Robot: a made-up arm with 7 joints.
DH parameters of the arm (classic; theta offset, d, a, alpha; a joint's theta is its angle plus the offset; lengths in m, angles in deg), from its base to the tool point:
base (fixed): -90 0.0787 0.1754 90
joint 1: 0 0.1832 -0.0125 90
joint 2: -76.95 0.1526 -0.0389 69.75
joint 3: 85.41 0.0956 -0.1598 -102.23
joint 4: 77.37 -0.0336 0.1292 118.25
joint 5: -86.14 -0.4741 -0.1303 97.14
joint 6: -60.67 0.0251 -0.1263 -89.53
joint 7: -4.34 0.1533 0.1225 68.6
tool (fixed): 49.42 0.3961 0 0
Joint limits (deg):
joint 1: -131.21..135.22
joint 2: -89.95..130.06
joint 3: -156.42..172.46
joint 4: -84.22..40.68
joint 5: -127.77..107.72
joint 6: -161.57..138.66
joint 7: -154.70..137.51
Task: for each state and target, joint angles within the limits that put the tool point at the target. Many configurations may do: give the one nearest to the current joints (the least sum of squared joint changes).
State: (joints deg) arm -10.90 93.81 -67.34 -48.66 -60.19 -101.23 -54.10
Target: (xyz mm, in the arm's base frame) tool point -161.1 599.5 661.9
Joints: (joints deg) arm -35.64 95.97 -60.40 -33.57 -54.17 -122.89 -58.73
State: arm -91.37 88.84 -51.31 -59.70 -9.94 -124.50 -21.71
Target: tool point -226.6 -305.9 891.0
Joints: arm -79.60 106.55 -49.11 -58.22 -12.57 -108.31 -24.39
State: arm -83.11 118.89 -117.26 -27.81 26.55 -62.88 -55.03
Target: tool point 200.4 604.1 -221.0
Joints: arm -44.10 130.06 -144.24 -3.60 3.94 -63.37 -40.13
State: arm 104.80 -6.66 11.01 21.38 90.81 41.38 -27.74
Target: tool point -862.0 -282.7 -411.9
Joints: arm 105.11 -43.40 -15.33 19.43 68.76 83.36 -52.66
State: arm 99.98 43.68 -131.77 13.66 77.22 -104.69 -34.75
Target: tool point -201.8 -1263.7 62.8
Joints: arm 123.87 66.20 -143.11 39.72 51.18 -78.31 -34.44
